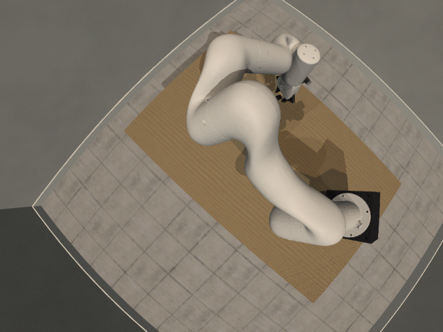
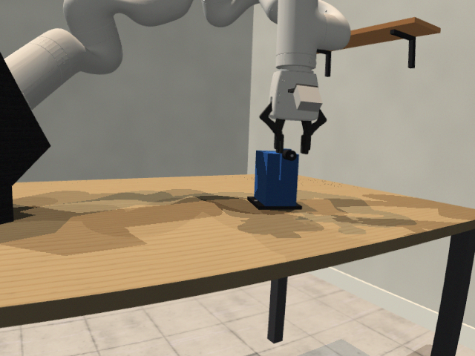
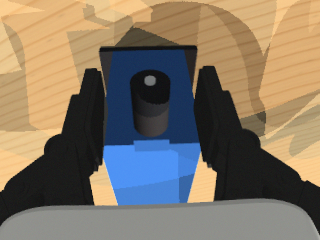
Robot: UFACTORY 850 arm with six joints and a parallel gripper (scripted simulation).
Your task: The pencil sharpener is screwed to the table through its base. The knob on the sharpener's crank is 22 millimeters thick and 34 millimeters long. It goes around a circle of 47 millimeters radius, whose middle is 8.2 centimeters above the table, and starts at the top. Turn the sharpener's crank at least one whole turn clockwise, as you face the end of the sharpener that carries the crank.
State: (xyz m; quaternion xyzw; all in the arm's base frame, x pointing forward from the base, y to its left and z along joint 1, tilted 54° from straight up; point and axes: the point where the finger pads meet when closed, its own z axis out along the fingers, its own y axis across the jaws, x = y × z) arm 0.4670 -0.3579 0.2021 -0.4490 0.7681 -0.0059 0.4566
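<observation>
The black crank knob lies 20 mm to the left of my hand and 20 mm below it.
</observation>
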